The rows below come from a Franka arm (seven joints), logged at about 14 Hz.
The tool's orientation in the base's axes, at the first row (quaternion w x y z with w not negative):
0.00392, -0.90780, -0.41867, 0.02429
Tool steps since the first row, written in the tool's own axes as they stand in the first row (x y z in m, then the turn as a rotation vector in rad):
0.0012, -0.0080, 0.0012, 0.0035, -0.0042, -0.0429
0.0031, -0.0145, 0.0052, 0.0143, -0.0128, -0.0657
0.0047, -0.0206, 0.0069, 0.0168, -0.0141, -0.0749
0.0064, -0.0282, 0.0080, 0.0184, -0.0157, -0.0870
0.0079, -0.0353, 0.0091, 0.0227, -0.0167, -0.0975
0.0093, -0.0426, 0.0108, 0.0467, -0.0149, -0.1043
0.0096, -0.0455, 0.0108, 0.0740, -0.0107, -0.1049
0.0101, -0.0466, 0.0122, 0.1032, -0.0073, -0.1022
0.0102, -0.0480, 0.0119, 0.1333, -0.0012, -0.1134
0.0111, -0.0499, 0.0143, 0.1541, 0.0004, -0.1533
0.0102, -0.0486, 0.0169, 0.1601, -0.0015, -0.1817
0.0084, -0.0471, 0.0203, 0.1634, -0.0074, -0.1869
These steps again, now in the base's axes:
-0.0054, 0.0061, -0.0010, 0.0011, 0.0060, 0.0428
-0.0093, 0.0117, -0.0049, 0.0027, 0.0201, 0.0654
-0.0129, 0.0169, -0.0065, 0.0037, 0.0229, 0.0745
-0.0177, 0.0231, -0.0075, 0.0041, 0.0253, 0.0866
-0.0221, 0.0288, -0.0084, 0.0066, 0.0294, 0.0969
-0.0269, 0.0346, -0.0100, 0.0239, 0.0466, 0.1027
-0.0289, 0.0367, -0.0099, 0.0448, 0.0646, 0.1020
-0.0294, 0.0378, -0.0113, 0.0662, 0.0846, 0.0981
-0.0304, 0.0388, -0.0110, 0.0909, 0.1036, 0.1079
-0.0314, 0.0407, -0.0134, 0.1075, 0.1189, 0.1468
-0.0311, 0.0391, -0.0160, 0.1113, 0.1251, 0.1750
-0.0313, 0.0367, -0.0193, 0.1092, 0.1315, 0.1802

